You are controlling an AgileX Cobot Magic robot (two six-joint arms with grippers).
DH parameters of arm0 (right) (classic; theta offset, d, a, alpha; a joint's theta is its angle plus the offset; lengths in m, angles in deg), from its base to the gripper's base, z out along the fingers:
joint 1: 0 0.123 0 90
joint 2: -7.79 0 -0.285 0
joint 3: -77.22 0 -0.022 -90
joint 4: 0 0.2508 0 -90
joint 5: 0 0 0.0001 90
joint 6: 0 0.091 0 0
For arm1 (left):
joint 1: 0 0.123 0 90
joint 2: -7.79 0 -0.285 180
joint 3: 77.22 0 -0.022 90
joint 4: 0 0.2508 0 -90
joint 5: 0 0 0.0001 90
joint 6: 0 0.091 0 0
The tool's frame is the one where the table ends.
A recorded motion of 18 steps. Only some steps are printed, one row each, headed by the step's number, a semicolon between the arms.
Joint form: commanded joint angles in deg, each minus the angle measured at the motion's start. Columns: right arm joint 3, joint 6, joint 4, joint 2, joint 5, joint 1; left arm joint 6, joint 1, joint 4, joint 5, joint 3, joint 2.
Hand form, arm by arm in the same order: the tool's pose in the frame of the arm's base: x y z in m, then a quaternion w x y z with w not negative. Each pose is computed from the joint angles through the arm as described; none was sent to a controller.
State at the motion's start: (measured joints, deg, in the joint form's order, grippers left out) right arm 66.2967 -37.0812 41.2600 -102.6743 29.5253 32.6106; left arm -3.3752 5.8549 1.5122 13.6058 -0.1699 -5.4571
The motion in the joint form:
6: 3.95 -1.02 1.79 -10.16 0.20 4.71; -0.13 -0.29 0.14 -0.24 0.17 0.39
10: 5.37 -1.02 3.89 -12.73 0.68 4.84; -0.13 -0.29 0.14 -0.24 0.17 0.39
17: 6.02 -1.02 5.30 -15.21 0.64 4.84; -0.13 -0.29 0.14 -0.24 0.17 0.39
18: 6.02 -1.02 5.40 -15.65 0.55 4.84; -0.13 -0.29 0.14 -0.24 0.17 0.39
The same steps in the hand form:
6: 0.2992 0.2669 0.1583 0.18453 -0.33906 0.89078 0.23977; 0.0611 0.0066 0.1868 0.61912 -0.05314 0.78318 0.02244
10: 0.3029 0.2730 0.1473 0.17006 -0.32618 0.89578 0.24952; 0.0611 0.0066 0.1868 0.61912 -0.05314 0.78318 0.02244
17: 0.3054 0.2759 0.1330 0.15508 -0.31475 0.90185 0.25208; 0.0611 0.0066 0.1868 0.61912 -0.05314 0.78318 0.02244
18: 0.3056 0.2760 0.1299 0.15225 -0.31341 0.90305 0.25120; 0.0611 0.0066 0.1868 0.61912 -0.05314 0.78318 0.02244

